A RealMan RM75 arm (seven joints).
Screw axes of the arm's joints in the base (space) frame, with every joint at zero. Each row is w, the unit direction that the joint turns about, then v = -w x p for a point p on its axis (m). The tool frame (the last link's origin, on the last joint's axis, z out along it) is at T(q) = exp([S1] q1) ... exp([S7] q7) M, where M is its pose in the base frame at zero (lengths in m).
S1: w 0 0 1 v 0 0 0
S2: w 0 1 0 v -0.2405 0 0
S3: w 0 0 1 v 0 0 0
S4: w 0 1 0 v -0.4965 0 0
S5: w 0 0 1 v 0 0 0
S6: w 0 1 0 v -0.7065 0 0
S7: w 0 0 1 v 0 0 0
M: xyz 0 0 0.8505 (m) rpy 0 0 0 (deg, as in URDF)
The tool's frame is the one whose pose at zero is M.
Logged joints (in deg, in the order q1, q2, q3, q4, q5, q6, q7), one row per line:
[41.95 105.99 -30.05 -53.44 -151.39 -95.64 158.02]
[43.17 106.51 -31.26 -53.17 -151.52 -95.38 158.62]
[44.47 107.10 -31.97 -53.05 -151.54 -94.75 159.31]
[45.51 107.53 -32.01 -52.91 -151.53 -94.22 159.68]
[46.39 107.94 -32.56 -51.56 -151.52 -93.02 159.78]
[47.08 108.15 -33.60 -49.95 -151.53 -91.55 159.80]
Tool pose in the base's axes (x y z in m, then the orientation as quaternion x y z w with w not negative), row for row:
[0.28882 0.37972 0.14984 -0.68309 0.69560 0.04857 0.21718]
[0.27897 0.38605 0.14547 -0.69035 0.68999 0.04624 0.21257]
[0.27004 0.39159 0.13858 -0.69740 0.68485 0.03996 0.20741]
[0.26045 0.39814 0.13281 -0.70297 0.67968 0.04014 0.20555]
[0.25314 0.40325 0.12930 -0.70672 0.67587 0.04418 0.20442]
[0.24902 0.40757 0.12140 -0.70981 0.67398 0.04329 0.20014]
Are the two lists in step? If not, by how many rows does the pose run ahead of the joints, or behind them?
The pose runs 1 row behind the joints: the pose in row i belongs to the joints in row i - 1.
